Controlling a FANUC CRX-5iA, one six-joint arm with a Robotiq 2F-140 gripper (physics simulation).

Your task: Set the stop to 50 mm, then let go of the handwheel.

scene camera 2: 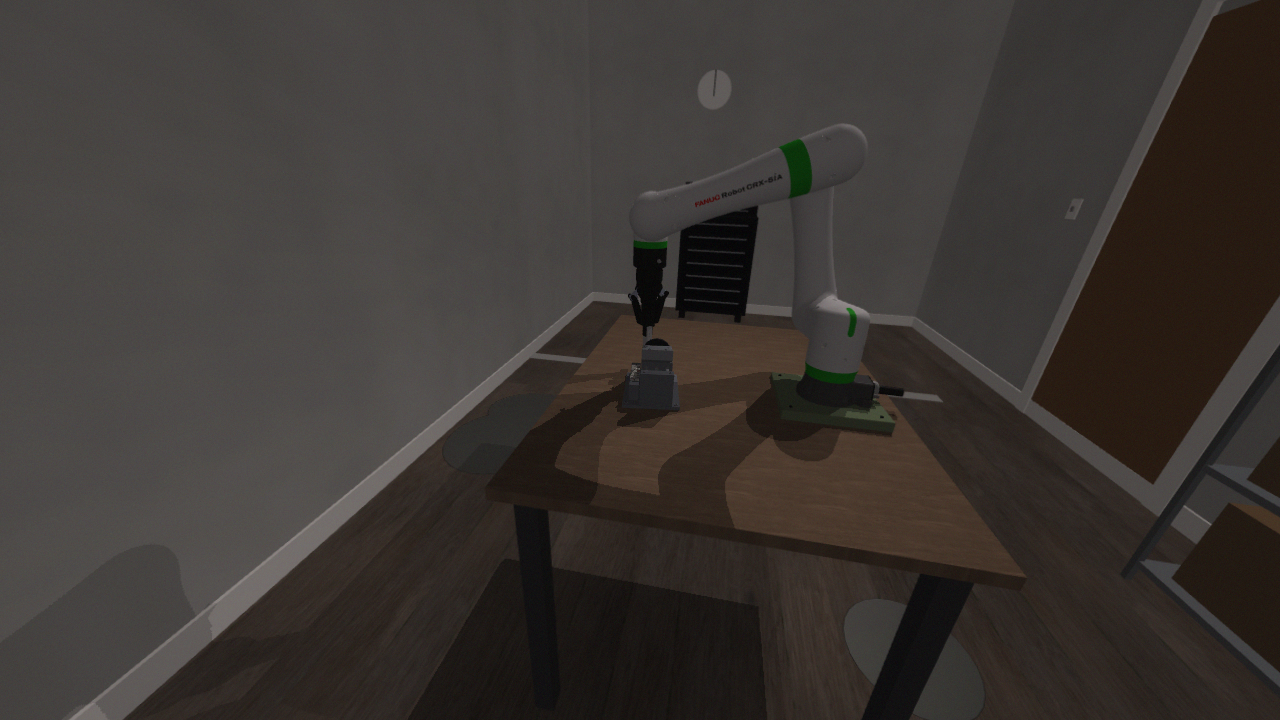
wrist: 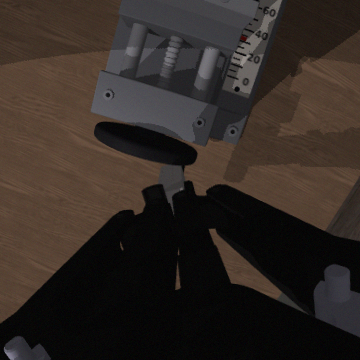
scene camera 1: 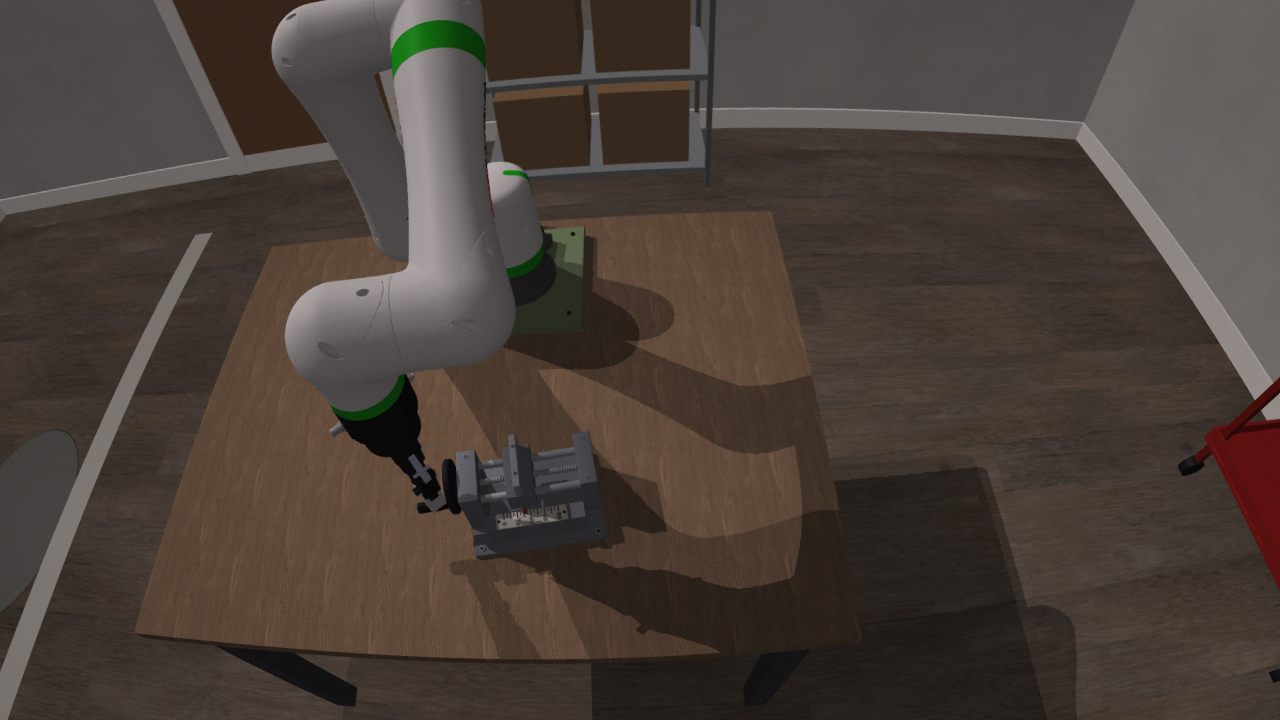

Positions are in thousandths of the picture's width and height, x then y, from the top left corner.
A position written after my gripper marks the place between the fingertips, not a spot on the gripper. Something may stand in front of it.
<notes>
I see my gripper (scene camera 1: 342, 701), a black handwheel (scene camera 1: 351, 666) and a stop block (scene camera 1: 405, 649).
The black handwheel also shows in the wrist view (wrist: 382, 393). My gripper is seen too in scene camera 2 (scene camera 2: 506, 481) and in the wrist view (wrist: 485, 499).
</notes>
